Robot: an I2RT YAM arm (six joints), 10 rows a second.
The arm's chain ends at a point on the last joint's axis. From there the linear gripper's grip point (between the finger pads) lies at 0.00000 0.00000 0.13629 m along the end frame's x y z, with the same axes.
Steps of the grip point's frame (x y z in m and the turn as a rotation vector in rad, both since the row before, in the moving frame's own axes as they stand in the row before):
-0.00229, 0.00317, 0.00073, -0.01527, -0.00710, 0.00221
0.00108, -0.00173, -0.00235, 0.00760, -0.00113, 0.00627
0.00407, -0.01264, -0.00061, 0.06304, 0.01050, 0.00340
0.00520, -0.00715, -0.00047, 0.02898, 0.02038, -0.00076
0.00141, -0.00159, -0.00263, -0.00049, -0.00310, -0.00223
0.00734, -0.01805, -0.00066, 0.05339, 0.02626, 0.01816
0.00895, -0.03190, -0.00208, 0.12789, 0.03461, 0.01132
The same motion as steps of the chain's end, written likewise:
-0.00132, 0.00109, 0.00075, -0.01527, -0.00710, 0.00221
0.00123, -0.00069, -0.00235, 0.00760, -0.00113, 0.00627
0.00263, -0.00406, -0.00033, 0.06304, 0.01050, 0.00340
0.00242, -0.00320, -0.00038, 0.02898, 0.02038, -0.00076
0.00183, -0.00166, -0.00263, -0.00049, -0.00310, -0.00223
0.00370, -0.01081, -0.00042, 0.05339, 0.02626, 0.01816
0.00415, -0.01455, -0.00089, 0.12789, 0.03461, 0.01132

